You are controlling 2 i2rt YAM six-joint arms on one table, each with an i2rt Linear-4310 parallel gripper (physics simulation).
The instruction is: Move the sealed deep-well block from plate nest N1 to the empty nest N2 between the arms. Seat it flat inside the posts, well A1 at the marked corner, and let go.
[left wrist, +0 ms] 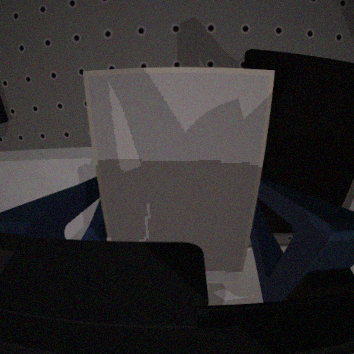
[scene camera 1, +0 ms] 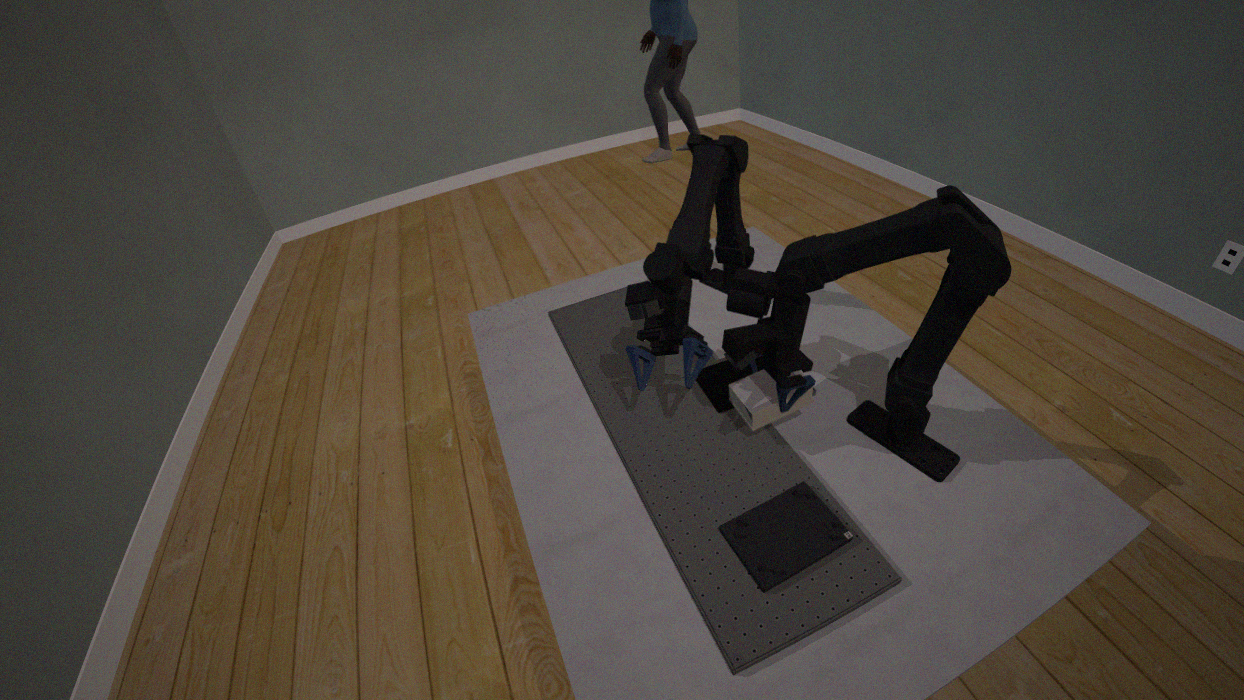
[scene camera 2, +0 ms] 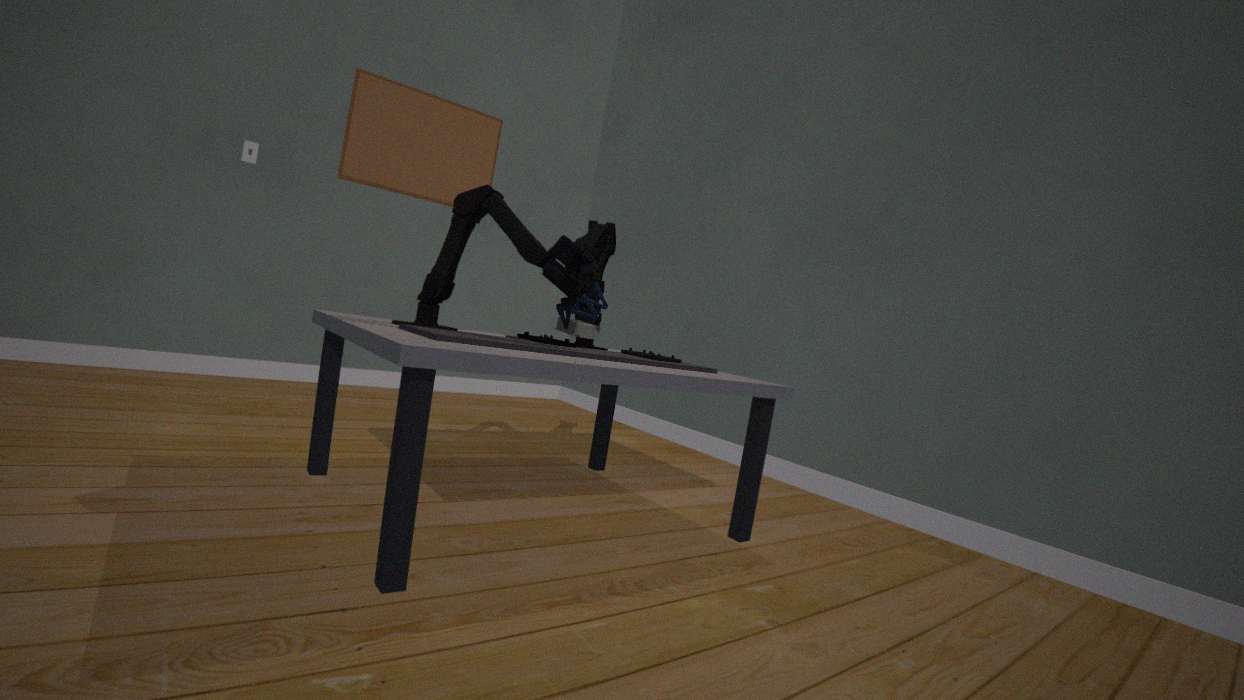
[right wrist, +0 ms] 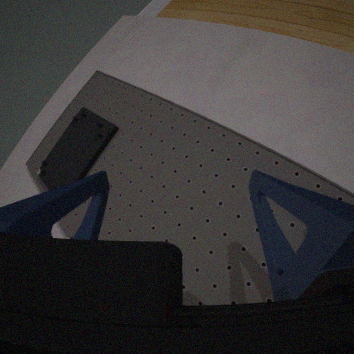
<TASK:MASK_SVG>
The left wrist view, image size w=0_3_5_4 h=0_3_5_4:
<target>left gripper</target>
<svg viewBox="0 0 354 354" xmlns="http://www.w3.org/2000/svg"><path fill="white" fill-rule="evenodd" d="M0 212L0 352L351 354L354 352L354 274L350 269L354 264L354 211L285 187L260 176L257 198L291 224L293 236L283 252L269 229L259 203L256 200L250 241L263 302L207 305L208 295L203 251L199 246L190 242L106 241L107 234L96 176L74 186ZM99 198L92 219L81 239L65 239L64 228L66 224Z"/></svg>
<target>pale block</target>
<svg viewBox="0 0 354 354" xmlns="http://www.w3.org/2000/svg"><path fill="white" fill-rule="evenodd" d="M83 71L92 153L108 241L190 242L199 246L203 251L206 283L240 282L263 164L274 70L231 67L136 67Z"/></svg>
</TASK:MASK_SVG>
